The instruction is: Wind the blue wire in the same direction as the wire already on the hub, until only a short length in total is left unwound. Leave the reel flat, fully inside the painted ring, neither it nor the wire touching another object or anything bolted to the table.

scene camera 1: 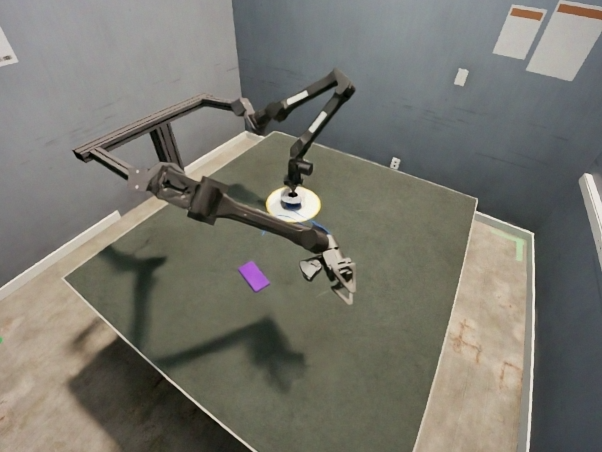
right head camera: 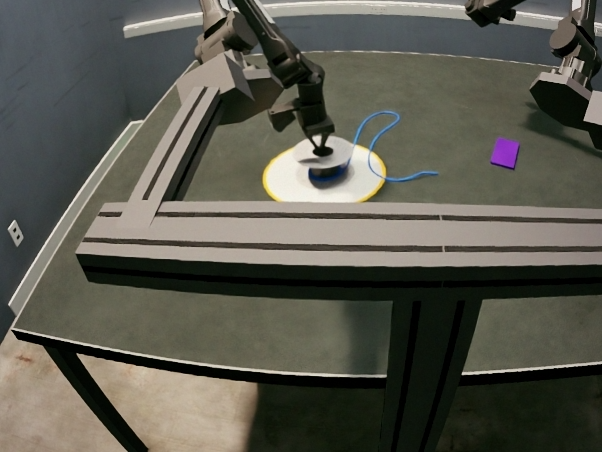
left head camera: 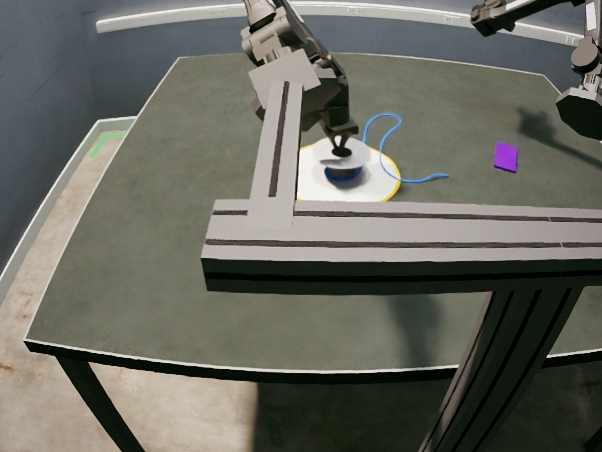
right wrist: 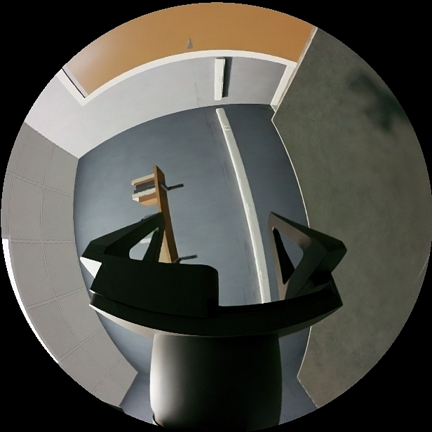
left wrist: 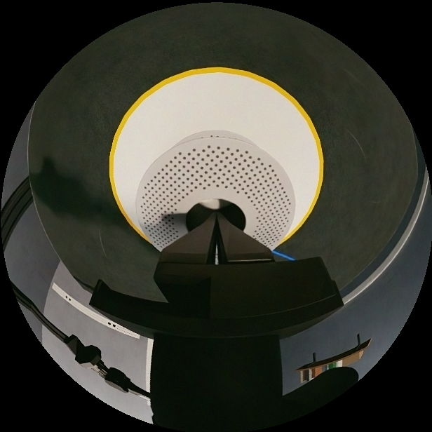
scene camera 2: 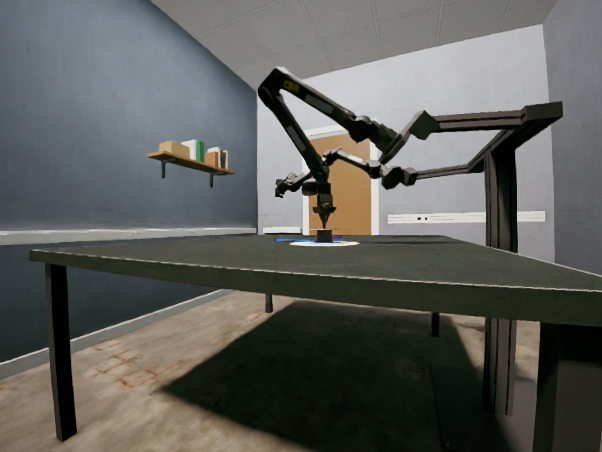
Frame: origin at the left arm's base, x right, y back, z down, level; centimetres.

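Where they show: left gripper, fingertip midpoint: (scene camera 1: 293, 193) (right head camera: 320, 151) (left head camera: 338, 152); right gripper, fingertip midpoint: (scene camera 1: 352, 299) (scene camera 2: 276, 191); left arm's base at its link origin: (scene camera 1: 256, 121) (scene camera 2: 392, 145); right arm's base at its link origin: (right head camera: 567, 98) (left head camera: 589, 111) (scene camera 2: 391, 177).
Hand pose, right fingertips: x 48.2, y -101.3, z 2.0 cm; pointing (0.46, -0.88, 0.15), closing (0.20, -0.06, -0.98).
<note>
Things, the pixels of their top centre, and the offset from my right fingertips. "pt": a spot on its surface instead.
- reel at its top centre: (right head camera: 322, 150) (left head camera: 341, 151) (scene camera 2: 324, 228) (scene camera 1: 293, 194) dy +69.9, dx -45.6, dz +29.0 cm
- loose blue wire at a spot on its surface: (right head camera: 400, 180) (left head camera: 415, 182) pt dy +68.9, dx -26.1, dz +35.2 cm
- purple block at its top centre: (right head camera: 505, 151) (left head camera: 506, 156) (scene camera 1: 253, 275) dy +46.2, dx +1.9, dz +34.7 cm
- grey beam frame at a spot on its surface: (right head camera: 300, 230) pt dy +139.3, dx -21.2, dz -7.3 cm
The reel (left head camera: 359, 158) (right head camera: 341, 153) (left wrist: 216, 172) appears to stand flat inside the yellow painted ring (left head camera: 398, 187) (right head camera: 264, 177) (left wrist: 112, 155), with dark blue turns on its hub. The loose blue wire (left head camera: 425, 179) (right head camera: 400, 180) (left wrist: 283, 255) leaves the reel, loops out beyond the ring, crosses back over its edge and ends on the table to the right in the head views. My left gripper (left head camera: 341, 149) (right head camera: 321, 148) (left wrist: 216, 218) is shut, pointing down, its fingertips at the reel's centre hole. My right gripper (right wrist: 215, 217) (scene camera 1: 351, 297) is open and empty, high above the table, away from the reel.
A purple block (left head camera: 505, 157) (right head camera: 505, 153) (scene camera 1: 253, 276) lies flat on the table, right of the wire's end in the head views. A grey beam frame (left head camera: 400, 230) (right head camera: 300, 230) carries both arms and crosses in front of the ring there. My right arm (scene camera 1: 265, 223) reaches over the table.
</note>
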